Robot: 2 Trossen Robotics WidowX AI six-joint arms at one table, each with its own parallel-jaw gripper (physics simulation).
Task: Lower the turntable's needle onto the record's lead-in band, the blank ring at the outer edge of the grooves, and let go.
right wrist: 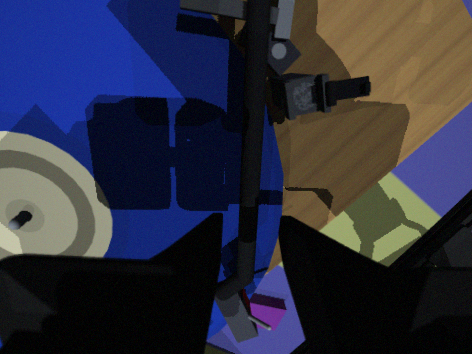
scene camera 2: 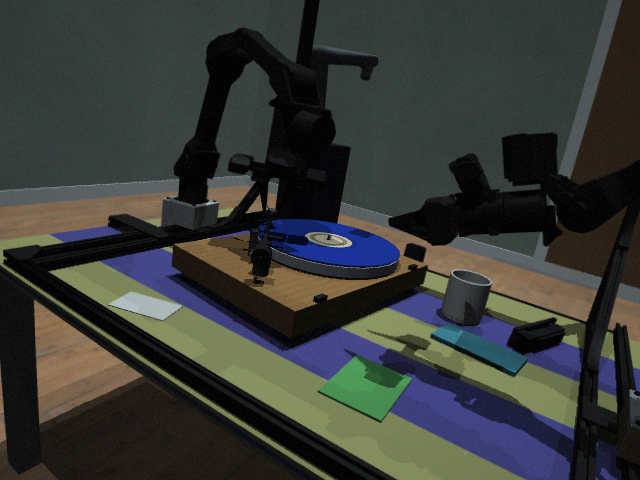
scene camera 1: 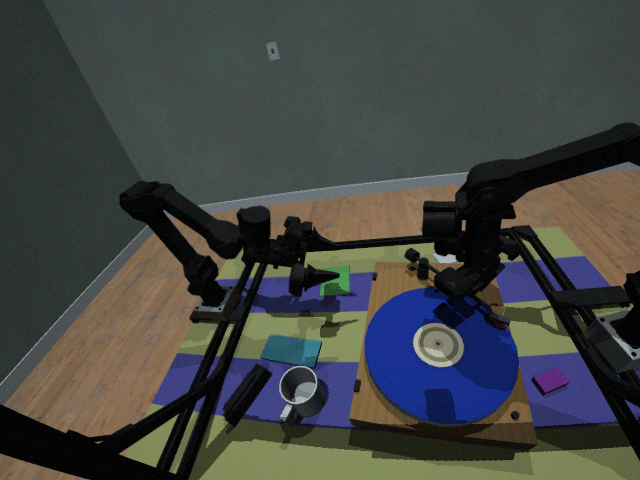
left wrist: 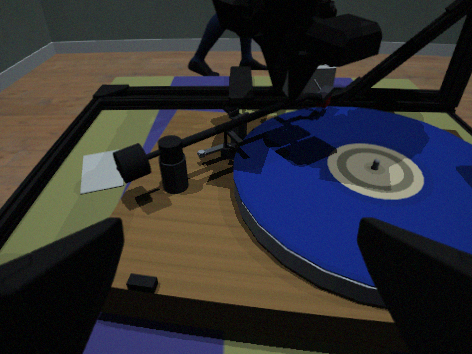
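Seen in the pictures: left gripper, between the fingertips: [scene camera 2: 399, 219] [scene camera 1: 340, 261] [left wrist: 243, 230]; right gripper, between the fingertips: [right wrist: 250, 224] [scene camera 2: 271, 213] [scene camera 1: 474, 293] [left wrist: 285, 94]; left arm's base, origin of its link: [scene camera 1: 214, 298]; right arm's base, origin of its link: [scene camera 2: 191, 200] [scene camera 1: 634, 331].
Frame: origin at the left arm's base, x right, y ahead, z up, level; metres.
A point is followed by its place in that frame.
The blue record [scene camera 1: 398, 361] @(y 0.530, x 0.181, z 0.028 m) [scene camera 2: 372, 253] @(y 0.511, x 0.149, z 0.028 m) [left wrist: 300, 225] @(y 0.525, x 0.052, z 0.028 m) [right wrist: 50, 60] @(y 0.587, x 0.055, z 0.028 m) lies on the wooden turntable [scene camera 1: 369, 403] @(y 0.474, x 0.255, z 0.000 m) [scene camera 2: 232, 279] @(y 0.620, x -0.124, z -0.004 m) [left wrist: 190, 250] @(y 0.517, x -0.043, z 0.000 m) [right wrist: 380, 45] @(y 0.717, x -0.063, z 0.000 m). The black tonearm [left wrist: 210, 127] @(y 0.740, x -0.048, z 0.000 m) [right wrist: 250, 165] @(y 0.684, x 0.031, z 0.060 m) reaches over the record's outer part. Its headshell [scene camera 1: 498, 320] @(y 0.733, x 0.110, z 0.057 m) [right wrist: 239, 317] @(y 0.738, x 0.104, z 0.060 m) is at the record's outer edge; the needle tip is hidden, so contact cannot be told. My right gripper [right wrist: 250, 224] @(y 0.699, x 0.049, z 0.070 m) is slightly open, holding nothing; its fingertips are apart, on either side of the tonearm tube in the right wrist view. My left gripper [scene camera 1: 338, 261] @(y 0.411, x 0.005, z 0.142 m) [left wrist: 243, 230] @(y 0.411, x 0.005, z 0.142 m) is wide open and empty, left of the turntable in scene camera 1.
A grey mug [scene camera 1: 301, 391] @(y 0.316, x 0.223, z -0.057 m) [scene camera 2: 466, 297] @(y 0.322, x 0.197, z -0.009 m), teal slab [scene camera 1: 292, 350] @(y 0.270, x 0.122, z -0.057 m) [scene camera 2: 478, 348] @(y 0.262, x 0.108, z -0.057 m), black block [scene camera 1: 248, 393] @(y 0.201, x 0.250, z -0.033 m) [scene camera 2: 536, 334] @(y 0.188, x 0.209, z -0.034 m) and green sheet [scene camera 2: 361, 387] @(y 0.352, x -0.139, z -0.062 m) lie left of the turntable in scene camera 1. A magenta box [scene camera 1: 550, 380] @(y 0.842, x 0.189, z -0.050 m) lies right, a white card [scene camera 2: 145, 304] @(y 0.719, x -0.216, z -0.063 m) [left wrist: 101, 172] @(y 0.709, x -0.215, z -0.063 m) behind.
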